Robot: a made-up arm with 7 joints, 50 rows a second.
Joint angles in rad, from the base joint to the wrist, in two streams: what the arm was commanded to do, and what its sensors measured. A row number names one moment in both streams.
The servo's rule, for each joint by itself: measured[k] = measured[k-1] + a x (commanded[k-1-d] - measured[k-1]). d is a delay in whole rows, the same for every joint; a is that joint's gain. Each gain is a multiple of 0.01, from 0.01 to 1. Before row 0 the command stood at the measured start. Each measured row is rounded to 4 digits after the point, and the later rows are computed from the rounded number. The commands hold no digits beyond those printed.
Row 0, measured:
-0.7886 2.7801 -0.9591 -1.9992 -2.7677 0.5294 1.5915
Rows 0 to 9, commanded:
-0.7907 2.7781 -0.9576 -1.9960 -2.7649 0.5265 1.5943
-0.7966 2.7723 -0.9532 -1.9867 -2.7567 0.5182 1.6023
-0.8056 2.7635 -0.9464 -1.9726 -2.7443 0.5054 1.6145
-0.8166 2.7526 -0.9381 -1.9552 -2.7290 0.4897 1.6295
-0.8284 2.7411 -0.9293 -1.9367 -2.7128 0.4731 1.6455
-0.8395 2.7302 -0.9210 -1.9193 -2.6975 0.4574 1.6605
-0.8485 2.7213 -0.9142 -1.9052 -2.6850 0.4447 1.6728
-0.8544 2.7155 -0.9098 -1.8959 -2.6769 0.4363 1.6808
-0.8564 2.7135 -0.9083 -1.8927 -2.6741 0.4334 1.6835
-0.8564 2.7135 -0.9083 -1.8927 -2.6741 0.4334 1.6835
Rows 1 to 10, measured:
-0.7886 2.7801 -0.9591 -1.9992 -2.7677 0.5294 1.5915
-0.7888 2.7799 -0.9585 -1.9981 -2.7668 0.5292 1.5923
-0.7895 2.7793 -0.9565 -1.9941 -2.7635 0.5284 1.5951
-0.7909 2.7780 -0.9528 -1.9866 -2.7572 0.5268 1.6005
-0.7932 2.7760 -0.9474 -1.9756 -2.7479 0.5242 1.6086
-0.7964 2.7732 -0.9407 -1.9620 -2.7363 0.5206 1.6189
-0.8003 2.7698 -0.9334 -1.9471 -2.7235 0.5162 1.6305
-0.8046 2.7659 -0.9263 -1.9324 -2.7108 0.5112 1.6423
-0.8091 2.7619 -0.9202 -1.9196 -2.6996 0.5060 1.6531
-0.8134 2.7580 -0.9158 -1.9102 -2.6912 0.5009 1.6616
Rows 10 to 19, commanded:
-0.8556 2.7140 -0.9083 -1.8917 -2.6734 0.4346 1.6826
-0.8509 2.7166 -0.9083 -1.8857 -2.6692 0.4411 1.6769
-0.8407 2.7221 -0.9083 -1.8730 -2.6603 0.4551 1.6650
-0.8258 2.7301 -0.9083 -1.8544 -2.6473 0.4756 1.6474
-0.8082 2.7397 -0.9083 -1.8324 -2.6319 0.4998 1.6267
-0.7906 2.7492 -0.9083 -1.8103 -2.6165 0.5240 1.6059
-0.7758 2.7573 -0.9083 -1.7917 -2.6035 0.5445 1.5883
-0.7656 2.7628 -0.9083 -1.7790 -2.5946 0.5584 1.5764
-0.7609 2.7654 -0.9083 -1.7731 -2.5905 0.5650 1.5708
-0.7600 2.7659 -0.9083 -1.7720 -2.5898 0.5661 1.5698
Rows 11 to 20, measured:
-0.8173 2.7544 -0.9130 -1.9041 -2.6856 0.4962 1.6677
-0.8207 2.7512 -0.9113 -1.8998 -2.6816 0.4919 1.6719
-0.8234 2.7484 -0.9102 -1.8949 -2.6775 0.4883 1.6733
-0.8250 2.7463 -0.9095 -1.8872 -2.6718 0.4860 1.6710
-0.8251 2.7450 -0.9091 -1.8757 -2.6637 0.4853 1.6644
-0.8236 2.7446 -0.9088 -1.8605 -2.6532 0.4863 1.6538
-0.8206 2.7450 -0.9086 -1.8429 -2.6411 0.4889 1.6404
-0.8166 2.7460 -0.9085 -1.8250 -2.6287 0.4928 1.6258
-0.8120 2.7473 -0.9084 -1.8089 -2.6174 0.4974 1.6120
-0.8074 2.7487 -0.9084 -1.7964 -2.6085 0.5021 1.6005

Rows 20 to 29, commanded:
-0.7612 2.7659 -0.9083 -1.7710 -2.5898 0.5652 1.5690
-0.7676 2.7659 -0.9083 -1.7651 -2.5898 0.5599 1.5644
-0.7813 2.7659 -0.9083 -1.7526 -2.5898 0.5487 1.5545
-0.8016 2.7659 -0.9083 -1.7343 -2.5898 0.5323 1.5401
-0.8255 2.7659 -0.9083 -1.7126 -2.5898 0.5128 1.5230
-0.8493 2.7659 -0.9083 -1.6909 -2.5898 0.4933 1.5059
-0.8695 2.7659 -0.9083 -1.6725 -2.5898 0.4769 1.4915
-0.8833 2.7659 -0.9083 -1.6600 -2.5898 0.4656 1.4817
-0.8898 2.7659 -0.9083 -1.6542 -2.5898 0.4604 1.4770
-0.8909 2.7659 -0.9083 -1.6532 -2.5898 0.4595 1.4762
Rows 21 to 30, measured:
-0.8031 2.7501 -0.9084 -1.7879 -2.6023 0.5066 1.5919
-0.7993 2.7514 -0.9084 -1.7820 -2.5982 0.5107 1.5855
-0.7964 2.7526 -0.9084 -1.7761 -2.5954 0.5141 1.5796
-0.7950 2.7537 -0.9084 -1.7679 -2.5936 0.5165 1.5726
-0.7956 2.7547 -0.9084 -1.7561 -2.5923 0.5176 1.5635
-0.7983 2.7556 -0.9084 -1.7409 -2.5915 0.5173 1.5522
-0.8029 2.7564 -0.9084 -1.7234 -2.5909 0.5156 1.5392
-0.8089 2.7572 -0.9084 -1.7056 -2.5905 0.5129 1.5258
-0.8156 2.7579 -0.9084 -1.6896 -2.5903 0.5096 1.5135
-0.8223 2.7585 -0.9084 -1.6772 -2.5901 0.5062 1.5033

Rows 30 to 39, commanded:
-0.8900 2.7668 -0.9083 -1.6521 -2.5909 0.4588 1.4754
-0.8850 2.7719 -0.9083 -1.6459 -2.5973 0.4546 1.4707
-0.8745 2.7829 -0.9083 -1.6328 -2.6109 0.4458 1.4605
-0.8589 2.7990 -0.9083 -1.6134 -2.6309 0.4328 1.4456
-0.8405 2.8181 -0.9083 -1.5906 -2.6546 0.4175 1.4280
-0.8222 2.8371 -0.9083 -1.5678 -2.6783 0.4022 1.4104
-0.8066 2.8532 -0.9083 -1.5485 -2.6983 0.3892 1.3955
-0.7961 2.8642 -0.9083 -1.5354 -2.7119 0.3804 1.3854
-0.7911 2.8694 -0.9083 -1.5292 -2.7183 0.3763 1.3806
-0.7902 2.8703 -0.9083 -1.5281 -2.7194 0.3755 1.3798
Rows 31 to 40, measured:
-0.8285 2.7591 -0.9084 -1.6688 -2.5900 0.5029 1.4957
-0.8340 2.7597 -0.9084 -1.6630 -2.5903 0.4998 1.4900
-0.8386 2.7607 -0.9084 -1.6570 -2.5926 0.4966 1.4846
-0.8418 2.7625 -0.9084 -1.6485 -2.5986 0.4930 1.4779
-0.8433 2.7654 -0.9084 -1.6362 -2.6093 0.4888 1.4689
-0.8430 2.7696 -0.9084 -1.6202 -2.6242 0.4838 1.4574
-0.8411 2.7750 -0.9084 -1.6019 -2.6421 0.4781 1.4442
-0.8380 2.7813 -0.9084 -1.5832 -2.6606 0.4719 1.4306
-0.8342 2.7879 -0.9084 -1.5665 -2.6775 0.4655 1.4179
-0.8303 2.7944 -0.9084 -1.5534 -2.6910 0.4593 1.4075

